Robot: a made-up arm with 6 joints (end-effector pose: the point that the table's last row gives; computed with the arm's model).
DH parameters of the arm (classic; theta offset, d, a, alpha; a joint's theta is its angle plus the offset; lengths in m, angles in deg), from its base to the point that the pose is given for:
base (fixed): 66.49 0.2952 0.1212 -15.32
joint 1: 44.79 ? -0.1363 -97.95
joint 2: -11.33 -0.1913 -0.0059 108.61
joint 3: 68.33 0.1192 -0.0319 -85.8
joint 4: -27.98 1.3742 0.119 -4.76
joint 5: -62.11 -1.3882 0.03 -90
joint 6: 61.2 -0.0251 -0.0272 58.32
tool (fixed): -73.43 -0.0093 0 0
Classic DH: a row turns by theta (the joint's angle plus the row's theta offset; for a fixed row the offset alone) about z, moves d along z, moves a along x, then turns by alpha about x.
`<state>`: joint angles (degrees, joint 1 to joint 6).
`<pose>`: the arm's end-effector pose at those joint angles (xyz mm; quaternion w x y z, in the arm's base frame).
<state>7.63 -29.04 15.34 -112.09 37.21 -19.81</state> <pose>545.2 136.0 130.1 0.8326 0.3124 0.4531 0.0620</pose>
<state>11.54 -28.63 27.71 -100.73 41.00 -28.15</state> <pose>524.3 192.9 180.4 0.8312 0.3862 0.3697 0.1528</pose>
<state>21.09 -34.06 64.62 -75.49 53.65 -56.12</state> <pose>406.7 242.2 304.9 0.5317 0.6727 0.3679 0.3598</pose>
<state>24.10 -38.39 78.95 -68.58 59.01 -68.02</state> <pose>377.6 209.5 339.6 0.3286 0.7380 0.4489 0.3820</pose>
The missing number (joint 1, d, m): -0.3185
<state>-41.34 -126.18 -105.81 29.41 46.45 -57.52</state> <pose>357.6 -351.1 5.1 0.4263 0.4736 -0.3240 -0.6993</pose>
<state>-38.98 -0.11 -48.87 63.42 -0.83 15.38</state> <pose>202.0 -5.2 254.5 0.5847 -0.4154 -0.5706 -0.3999</pose>
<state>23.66 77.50 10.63 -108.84 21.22 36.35</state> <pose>479.0 279.0 190.8 0.7930 -0.5634 0.2036 -0.1110</pose>
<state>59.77 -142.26 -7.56 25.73 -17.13 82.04</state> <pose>491.8 274.5 -167.5 0.5385 0.5221 0.3380 0.5685</pose>
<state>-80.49 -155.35 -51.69 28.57 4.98 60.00</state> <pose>87.7 -323.3 -200.7 0.6085 0.7040 -0.2105 -0.2998</pose>
